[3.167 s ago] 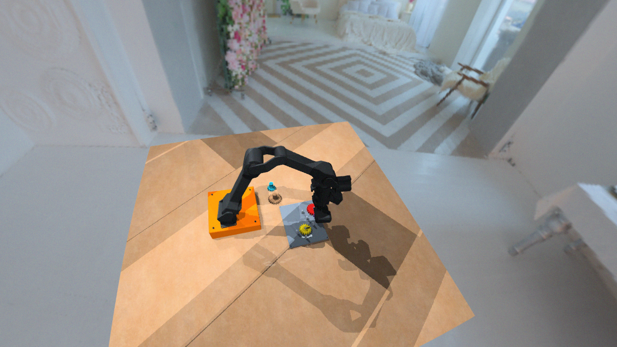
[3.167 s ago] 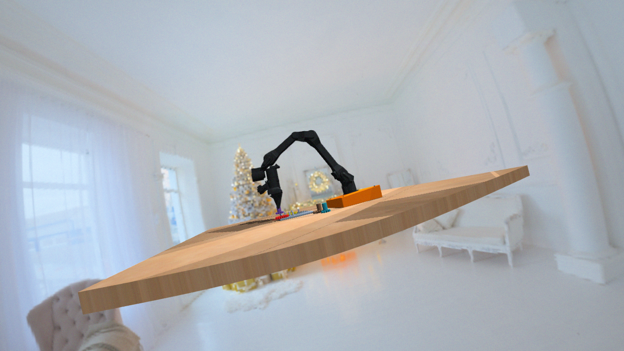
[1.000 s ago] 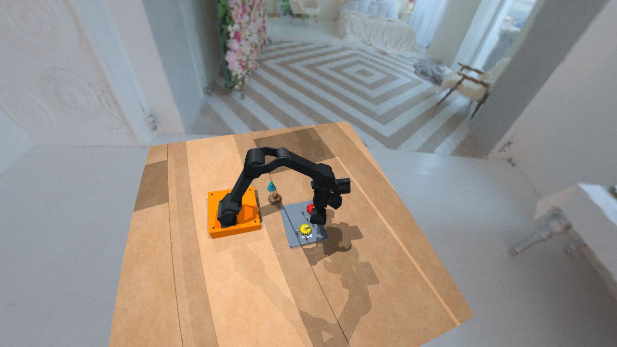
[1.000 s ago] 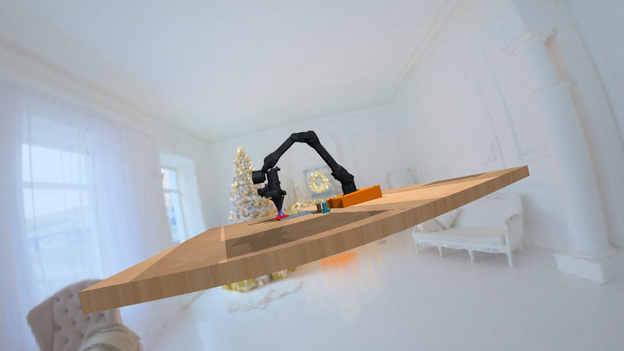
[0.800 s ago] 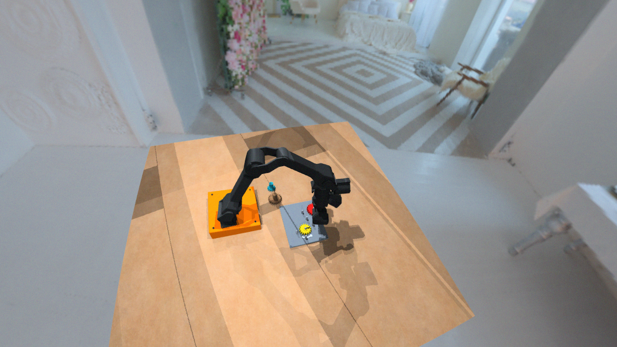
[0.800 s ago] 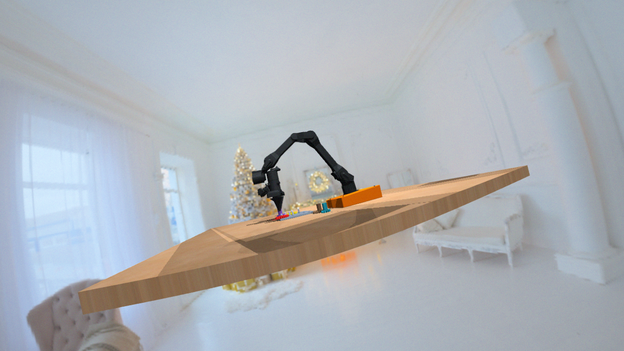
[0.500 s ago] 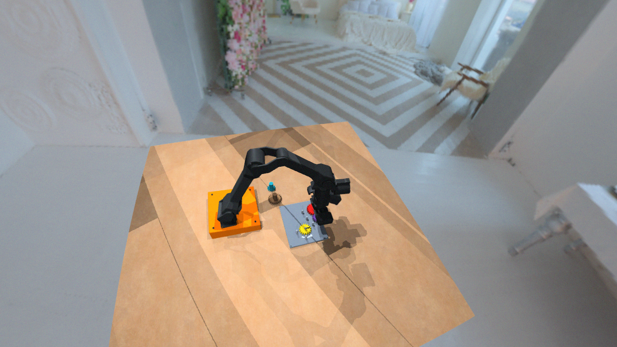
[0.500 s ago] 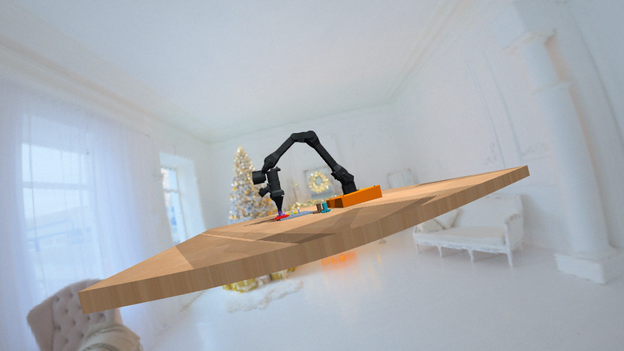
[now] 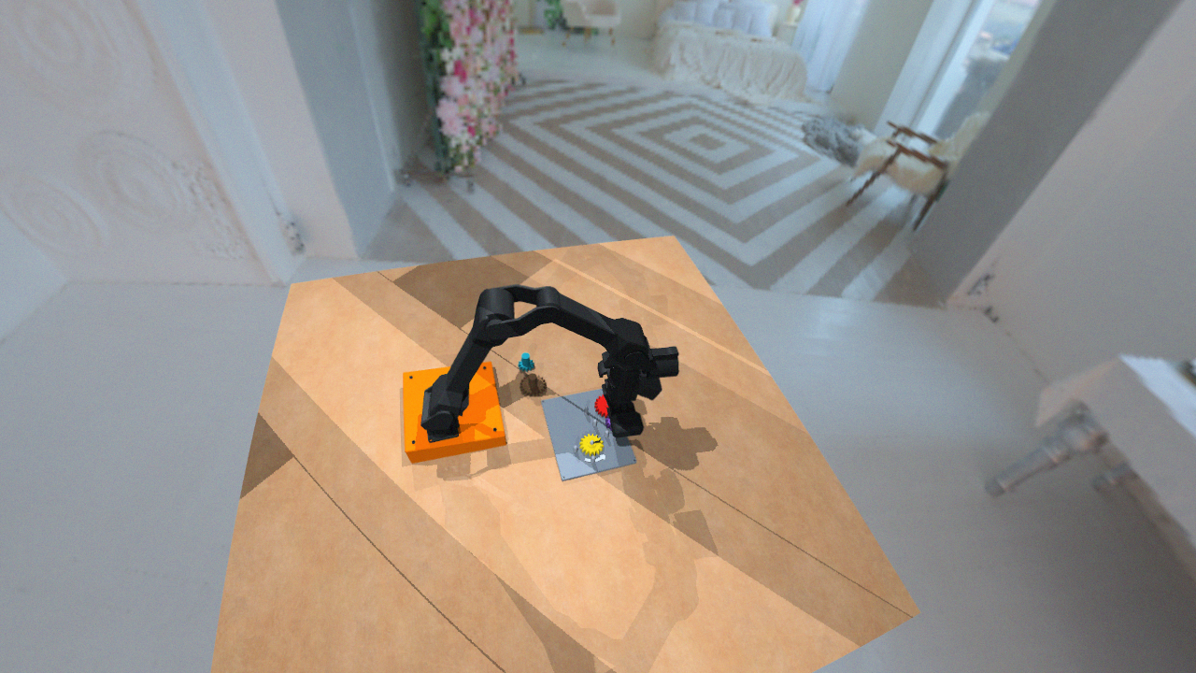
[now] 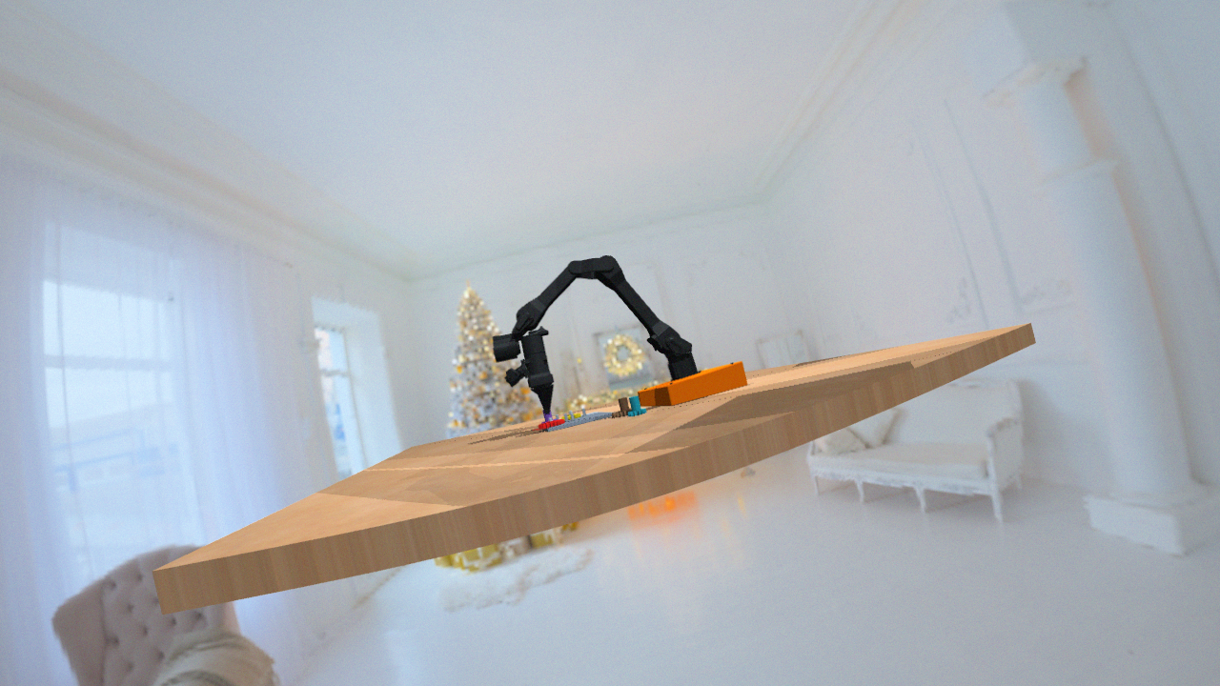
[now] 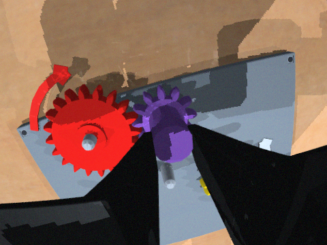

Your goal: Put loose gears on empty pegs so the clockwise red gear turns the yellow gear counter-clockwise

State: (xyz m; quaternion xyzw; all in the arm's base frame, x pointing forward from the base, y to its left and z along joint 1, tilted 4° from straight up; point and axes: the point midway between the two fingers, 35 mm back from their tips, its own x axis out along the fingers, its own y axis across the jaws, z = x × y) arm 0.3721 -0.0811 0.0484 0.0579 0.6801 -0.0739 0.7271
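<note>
Right now the purple gear is 10 mm below my gripper tip. Round my gripper tip: red gear: 50 mm to the left, 20 mm below, 10 mm ahead; red arrow: 70 mm to the left, 40 mm ahead, 30 mm below; yellow gear: 70 mm behind, 40 mm to the right, 20 mm below.
</note>
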